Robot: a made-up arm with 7 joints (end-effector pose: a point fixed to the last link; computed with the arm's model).
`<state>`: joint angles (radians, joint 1 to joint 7).
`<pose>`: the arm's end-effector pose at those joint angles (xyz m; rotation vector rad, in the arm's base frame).
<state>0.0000 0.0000 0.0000 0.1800 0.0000 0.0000 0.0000</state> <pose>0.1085 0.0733 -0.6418 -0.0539 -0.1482 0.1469</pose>
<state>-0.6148 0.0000 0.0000 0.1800 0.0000 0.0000 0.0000</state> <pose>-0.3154 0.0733 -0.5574 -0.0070 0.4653 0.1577</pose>
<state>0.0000 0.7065 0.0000 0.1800 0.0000 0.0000 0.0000</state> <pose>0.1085 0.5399 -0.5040 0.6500 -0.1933 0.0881</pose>
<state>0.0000 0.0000 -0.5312 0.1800 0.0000 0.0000 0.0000</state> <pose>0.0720 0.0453 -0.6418 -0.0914 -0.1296 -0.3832</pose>
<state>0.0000 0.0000 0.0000 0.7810 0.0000 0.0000 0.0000</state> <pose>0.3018 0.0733 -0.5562 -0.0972 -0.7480 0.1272</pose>
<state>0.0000 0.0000 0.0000 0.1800 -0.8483 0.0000 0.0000</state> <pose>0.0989 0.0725 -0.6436 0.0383 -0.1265 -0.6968</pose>
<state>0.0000 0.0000 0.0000 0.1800 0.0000 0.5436 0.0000</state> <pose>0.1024 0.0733 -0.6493 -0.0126 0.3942 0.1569</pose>
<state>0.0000 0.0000 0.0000 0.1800 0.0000 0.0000 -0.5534</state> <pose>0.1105 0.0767 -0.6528 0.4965 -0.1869 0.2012</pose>
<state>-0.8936 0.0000 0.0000 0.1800 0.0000 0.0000 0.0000</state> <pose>-0.4742 0.0733 -0.4383 0.0152 0.7435 0.1593</pose>
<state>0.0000 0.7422 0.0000 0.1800 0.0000 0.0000 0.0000</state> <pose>0.1085 0.5598 -0.4886 0.6855 -0.1952 0.0848</pose>
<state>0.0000 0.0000 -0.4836 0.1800 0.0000 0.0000 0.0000</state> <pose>0.0758 0.0470 -0.6418 -0.0882 -0.1315 -0.3357</pose>
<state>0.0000 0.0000 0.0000 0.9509 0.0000 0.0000 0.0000</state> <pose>0.3439 0.0733 -0.5127 -0.1089 -0.9175 0.1199</pose>
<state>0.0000 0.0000 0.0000 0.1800 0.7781 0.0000 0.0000</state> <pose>0.1141 0.0803 -0.6408 -0.1346 -0.1526 0.9216</pose>
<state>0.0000 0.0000 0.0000 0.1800 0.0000 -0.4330 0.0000</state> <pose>0.1100 0.0733 -0.6342 -0.0854 -0.5803 0.1337</pose>
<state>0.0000 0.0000 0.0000 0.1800 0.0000 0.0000 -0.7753</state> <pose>0.1112 0.0797 -0.6564 0.7176 -0.2002 0.2208</pose>
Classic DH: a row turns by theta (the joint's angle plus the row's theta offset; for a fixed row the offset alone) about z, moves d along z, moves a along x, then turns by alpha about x. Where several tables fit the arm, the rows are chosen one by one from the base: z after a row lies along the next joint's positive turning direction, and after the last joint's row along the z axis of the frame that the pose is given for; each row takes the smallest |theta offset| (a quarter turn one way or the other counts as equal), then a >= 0, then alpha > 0; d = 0 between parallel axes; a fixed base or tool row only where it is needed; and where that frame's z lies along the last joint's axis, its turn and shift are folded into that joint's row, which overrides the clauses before.
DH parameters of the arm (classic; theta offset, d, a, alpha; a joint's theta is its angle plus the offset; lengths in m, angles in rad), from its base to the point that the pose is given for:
base (fixed): 0 0.0681 0.0295 1.5708
joint 1: -1.5708 -0.1197 0.0082 -1.5708
joint 2: 1.5708 0.0094 0.0068 -1.5708
joint 3: -1.5708 -0.3471 0.0282 1.5708
joint 4: 0 0.0428 -0.0285 -1.5708
joint 5: 0 -0.3462 -0.0091 -1.5708
joint 6: 1.5708 0.0109 0.0096 -1.5708
joint 7: -1.5281 -0.0149 -0.0213 1.599
tool (fixed): -1.4191 -0.0014 0 0

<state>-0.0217 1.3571 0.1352 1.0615 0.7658 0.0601 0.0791</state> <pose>0.3696 0.6443 -0.0562 0.6033 -1.2902 0.0520</pose>
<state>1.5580 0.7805 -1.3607 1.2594 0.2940 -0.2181 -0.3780</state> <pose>0.6291 0.1963 0.0988 0.5705 -2.2078 -0.8800</pose>
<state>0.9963 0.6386 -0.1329 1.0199 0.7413 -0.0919 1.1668</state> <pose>0.6029 0.3878 0.0562 -0.7785 -1.8989 -0.9047</pose>
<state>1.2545 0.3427 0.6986 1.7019 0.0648 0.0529 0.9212</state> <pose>0.3607 0.4259 0.2965 0.2298 -2.7901 -0.4423</pose>
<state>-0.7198 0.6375 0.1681 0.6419 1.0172 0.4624 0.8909</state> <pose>-0.1383 0.5041 -0.4733 -0.5478 -0.1657 0.9425</pose>
